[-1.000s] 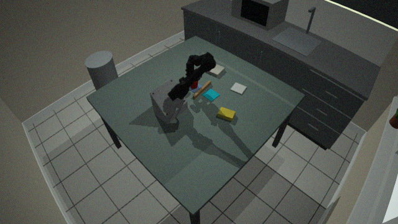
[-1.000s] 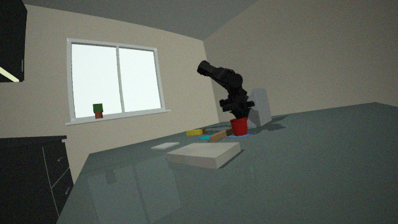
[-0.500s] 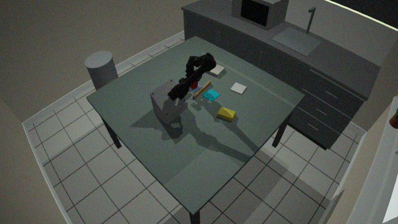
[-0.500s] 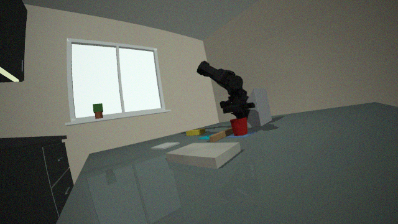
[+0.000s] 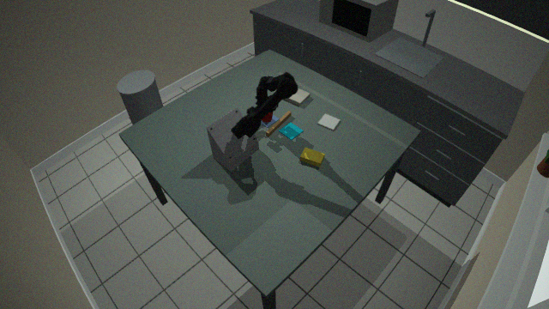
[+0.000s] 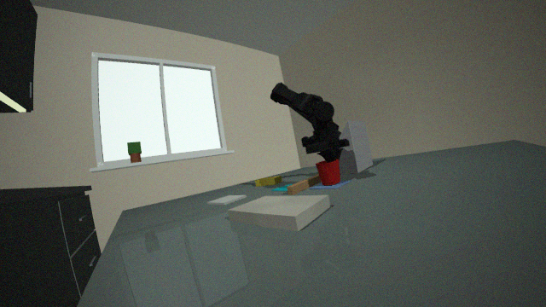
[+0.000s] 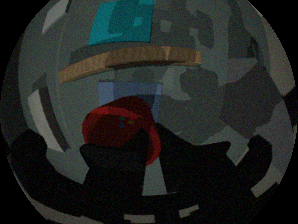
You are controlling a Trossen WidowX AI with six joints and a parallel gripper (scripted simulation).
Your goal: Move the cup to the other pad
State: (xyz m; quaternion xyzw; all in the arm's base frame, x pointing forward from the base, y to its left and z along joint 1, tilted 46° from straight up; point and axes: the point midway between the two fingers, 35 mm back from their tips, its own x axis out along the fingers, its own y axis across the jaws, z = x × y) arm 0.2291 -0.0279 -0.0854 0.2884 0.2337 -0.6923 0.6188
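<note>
Now: the blue pad 30 mm ahead of my gripper tip and 50 mm below it. The rest, counted from my gripper tip: cyan pad 40 mm ahead, 170 mm to the right, 50 mm below; red cup 30 mm ahead; wooden bar 40 mm ahead, 80 mm to the right, 40 mm below.
</note>
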